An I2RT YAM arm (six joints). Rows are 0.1 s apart.
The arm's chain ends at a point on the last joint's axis. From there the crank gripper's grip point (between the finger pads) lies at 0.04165 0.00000 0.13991 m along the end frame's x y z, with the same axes.
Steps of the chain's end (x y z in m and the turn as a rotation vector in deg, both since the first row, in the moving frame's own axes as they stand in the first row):
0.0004, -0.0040, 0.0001, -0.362, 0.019, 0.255
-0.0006, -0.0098, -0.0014, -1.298, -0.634, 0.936
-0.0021, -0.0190, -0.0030, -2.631, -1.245, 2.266
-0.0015, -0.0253, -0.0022, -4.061, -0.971, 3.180
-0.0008, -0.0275, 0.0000, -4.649, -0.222, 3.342
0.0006, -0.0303, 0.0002, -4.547, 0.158, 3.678
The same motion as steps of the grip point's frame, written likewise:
0.0004, -0.0029, 0.0001, -0.362, 0.019, 0.255
-0.0022, -0.0060, -0.0010, -1.298, -0.634, 0.936
-0.0053, -0.0110, -0.0023, -2.631, -1.245, 2.266
-0.0042, -0.0131, -0.0019, -4.061, -0.971, 3.180
-0.0017, -0.0138, -0.0004, -4.649, -0.222, 3.342
0.0005, -0.0165, -0.0005, -4.547, 0.158, 3.678

